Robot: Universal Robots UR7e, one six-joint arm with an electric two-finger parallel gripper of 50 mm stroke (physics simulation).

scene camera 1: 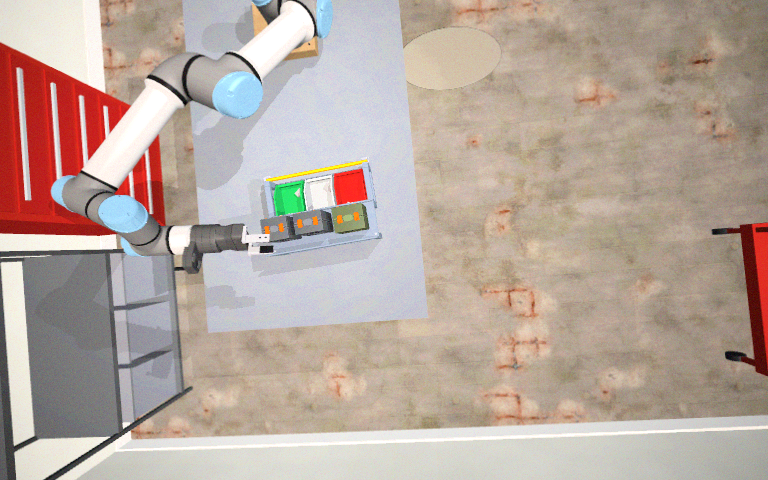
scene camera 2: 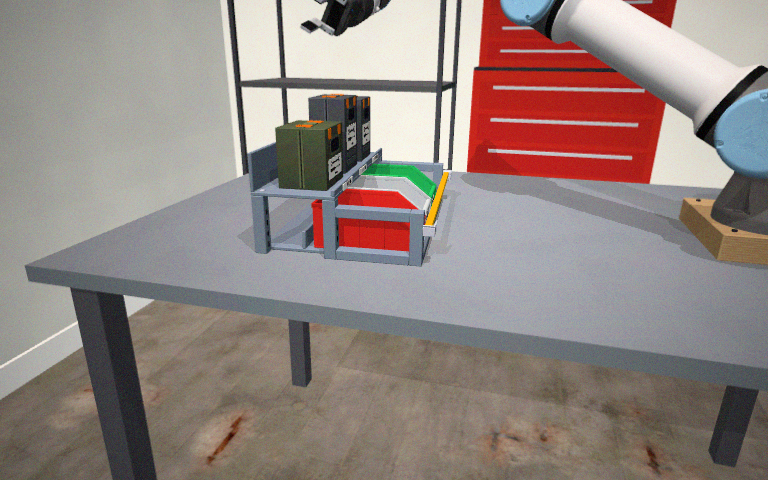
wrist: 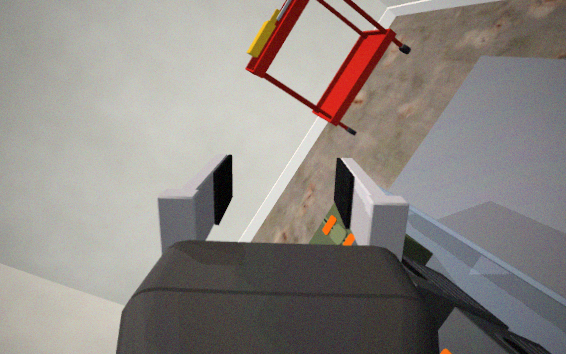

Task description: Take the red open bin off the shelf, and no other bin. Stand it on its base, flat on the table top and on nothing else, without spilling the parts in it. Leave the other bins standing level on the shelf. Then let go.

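Seen in the pictures: gripper, fingertip midpoint: (scene camera 1: 271,244) (scene camera 2: 310,14) (wrist: 283,177); arm's base, link origin: (scene camera 2: 764,222).
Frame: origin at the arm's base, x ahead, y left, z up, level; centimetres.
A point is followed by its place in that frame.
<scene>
The red open bin (scene camera 1: 350,186) @[x 55.1, y 28.2, z -3.5 cm] (scene camera 2: 373,229) @[x 55.5, y 34.3, z 0.1 cm] sits in the low front bay of the grey-blue shelf (scene camera 1: 371,186) @[x 55.5, y 37.2, z 4.0 cm] (scene camera 2: 330,226) @[x 60.7, y 38.7, z 1.1 cm], at the end nearest scene camera 2. The white bin (scene camera 1: 320,194) @[x 59.1, y 17.2, z -3.5 cm] (scene camera 2: 390,183) @[x 62.3, y 14.4, z 2.5 cm] is beside it, and the green bin (scene camera 1: 289,198) @[x 61.8, y 5.4, z -3.5 cm] (scene camera 2: 399,170) @[x 65.4, y 3.7, z 2.7 cm] is at the far end. All three look level. Parts inside the red bin cannot be made out. My gripper (scene camera 1: 260,243) @[x 77.8, y 16.7, z 32.6 cm] (scene camera 2: 318,28) (wrist: 283,177) @[x 77.8, y 16.7, z 32.6 cm] is open and empty, high above the shelf's back part near the green bin's end, away from the red bin.
A green case (scene camera 1: 350,218) @[x 68.0, y 33.5, z 15.5 cm] (scene camera 2: 308,155) @[x 65.3, y 37.1, z 11.3 cm] (wrist: 336,232) @[x 67.8, y 33.1, z 15.5 cm] and two dark grey cases (scene camera 1: 310,222) @[x 70.7, y 22.1, z 19.1 cm] (scene camera 1: 276,228) @[x 73.6, y 11.2, z 18.0 cm] stand on the shelf's raised back deck. A yellow strip (scene camera 1: 317,170) @[x 51.4, y 16.9, z 2.1 cm] (scene camera 2: 437,198) @[x 50.7, y 19.3, z 2.2 cm] runs along the shelf's front edge. The shelf stands on the grey table (scene camera 1: 317,300) @[x 98.9, y 20.3, z -4.4 cm] (scene camera 2: 538,283) @[x 30.0, y 32.5, z -4.4 cm].
</scene>
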